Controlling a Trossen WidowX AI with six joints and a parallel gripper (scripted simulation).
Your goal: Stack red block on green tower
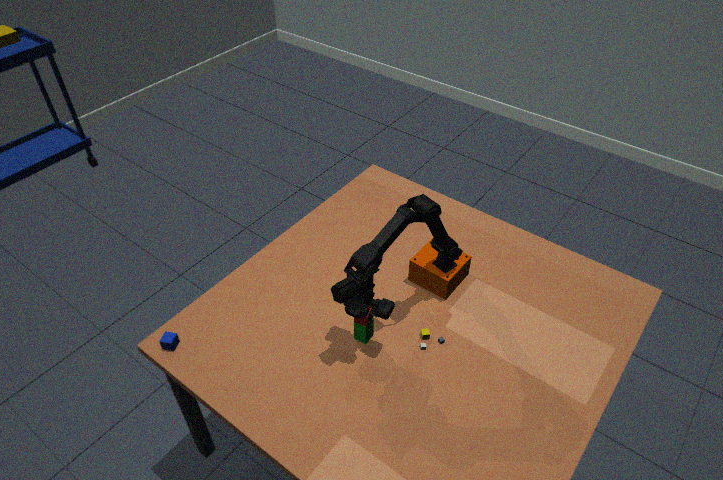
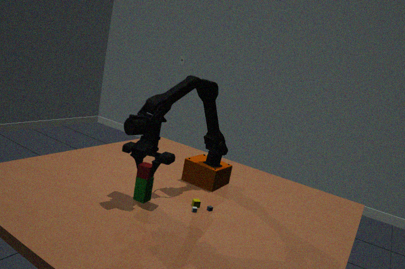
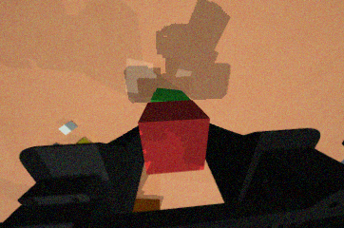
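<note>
The red block lies 2 cm above my gripper tip. Also, from my gripper tip: blue cube (50 cm ahead, 39 cm to the right, 8 cm below); small yellow cube (16 cm behind, 13 cm to the left, 9 cm below).
</note>
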